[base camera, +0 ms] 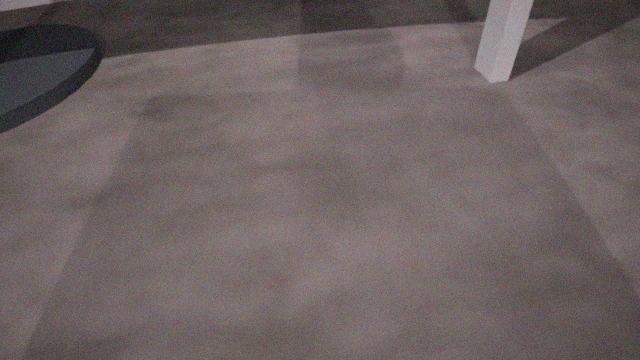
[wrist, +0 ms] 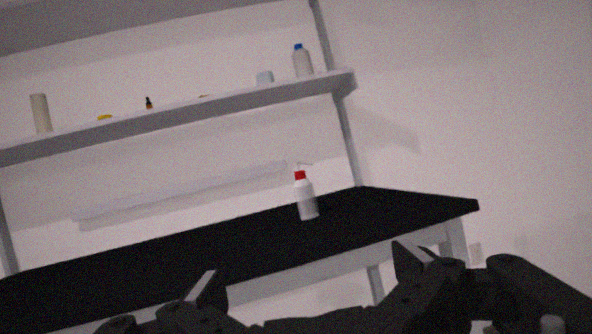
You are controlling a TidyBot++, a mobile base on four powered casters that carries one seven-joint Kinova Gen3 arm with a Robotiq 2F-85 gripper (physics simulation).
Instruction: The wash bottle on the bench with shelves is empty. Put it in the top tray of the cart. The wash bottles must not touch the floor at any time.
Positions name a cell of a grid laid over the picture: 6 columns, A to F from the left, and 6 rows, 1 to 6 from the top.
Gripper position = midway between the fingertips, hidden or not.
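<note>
You've got the gripper (wrist: D5) to picture first, and there's a wash bottle (wrist: D4) as well, though in the base camera view that bottle is out of frame. There's also a bench with shelves (wrist: C5).
</note>
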